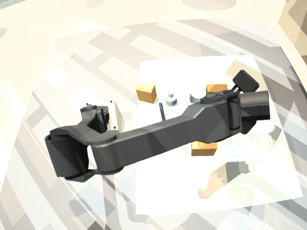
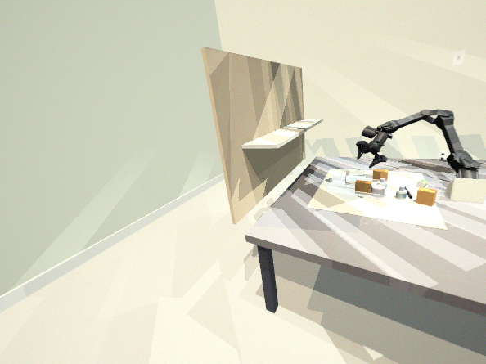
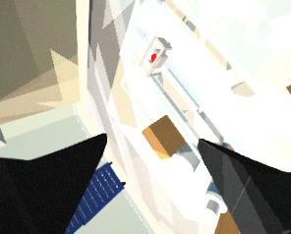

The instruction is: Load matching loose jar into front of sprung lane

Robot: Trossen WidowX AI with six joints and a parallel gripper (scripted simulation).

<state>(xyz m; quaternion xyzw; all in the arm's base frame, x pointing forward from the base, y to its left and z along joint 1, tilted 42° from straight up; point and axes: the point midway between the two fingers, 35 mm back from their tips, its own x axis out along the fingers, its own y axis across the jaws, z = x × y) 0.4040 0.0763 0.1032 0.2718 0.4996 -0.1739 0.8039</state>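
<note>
My gripper tip is 21 cm past the dark rod, 2 cm to the right of it and 14 cm above it. The rest, counted from my gripper tip: red mark 9 cm ahead, 1 cm to the right, 7 cm below; then shelf 41 cm ahead, 6 cm to the left, 22 cm above.
</note>
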